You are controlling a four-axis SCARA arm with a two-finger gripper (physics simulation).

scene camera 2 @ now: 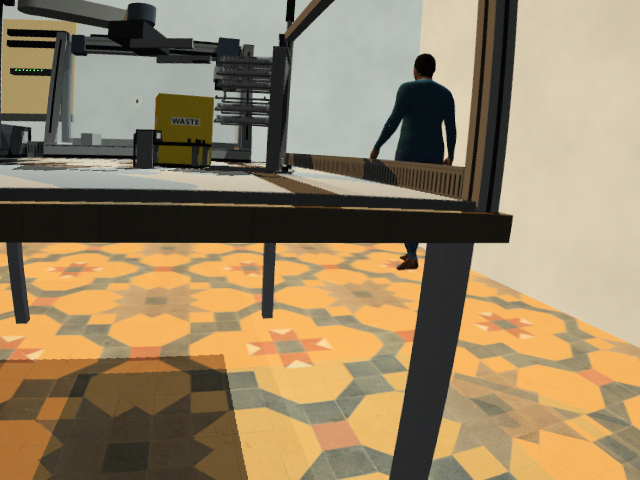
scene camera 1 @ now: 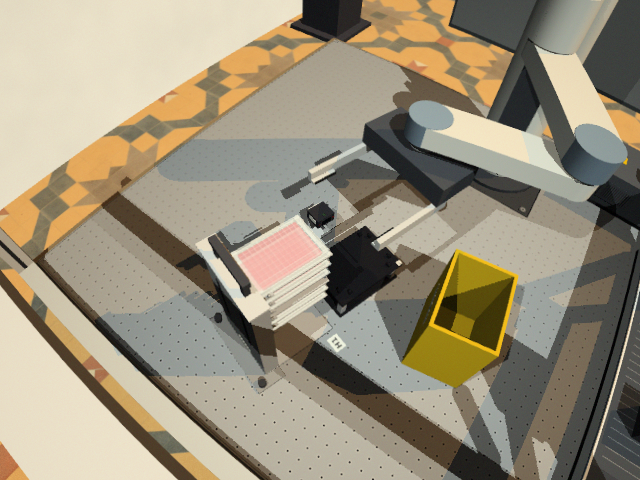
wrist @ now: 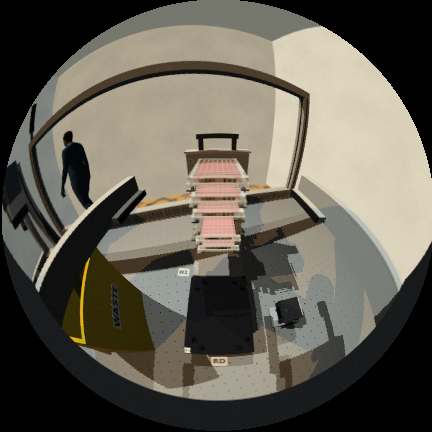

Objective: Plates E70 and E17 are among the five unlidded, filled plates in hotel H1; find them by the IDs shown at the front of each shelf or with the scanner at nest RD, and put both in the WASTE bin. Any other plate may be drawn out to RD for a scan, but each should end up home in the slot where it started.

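Places are measured from the arm's base along level axes (x left, y ahead, z down), in millimetres.
Pixels of known places: gripper, fingertip midpoint: (scene camera 2: 202,52) (scene camera 1: 341,209) (wrist: 217,180).
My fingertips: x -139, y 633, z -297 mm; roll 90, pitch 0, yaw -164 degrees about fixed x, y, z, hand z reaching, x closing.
Ahead of a thing's pixels: the offset from my fingertips to its top centre. "pt": to the spot under its first point.
Hotel H1 (scene camera 1: 266,343) (scene camera 2: 277,108) (wrist: 192,159) holds a stack of several plates. The top plate @(dx -32, dy +112, dz +16 mm) (scene camera 1: 281,253) (wrist: 218,169) shows pink filling, and pink also shows on plates below it in the wrist view. No plate ID is readable. Nest RD @(dx +17, dy -58, dz +214 mm) (scene camera 1: 361,263) (wrist: 220,315), a black platform in front of the hotel, bears no plate. The yellow WASTE bin @(dx +249, dy -45, dz +84 mm) (scene camera 1: 439,356) (scene camera 2: 180,105) (wrist: 132,320) stands to one side of it; no plate shows inside. My gripper (scene camera 1: 350,209) (wrist: 217,180) is open and empty, its fingers spread wide, pointing toward the hotel and short of the plates.
A small black box-shaped device @(dx -110, dy -108, dz +200 mm) (scene camera 1: 320,212) (wrist: 289,311) stands beside the nest. The H1 label @(pt dx +78, dy +86, dz +284 mm) (scene camera 1: 336,343) (wrist: 183,272) lies on the table near the hotel. A person (scene camera 2: 424,118) (wrist: 75,162) stands beyond the table's railing @(pt dx -434, dy +371, dz +264 mm) (scene camera 2: 423,178). A dark frame surrounds the table.
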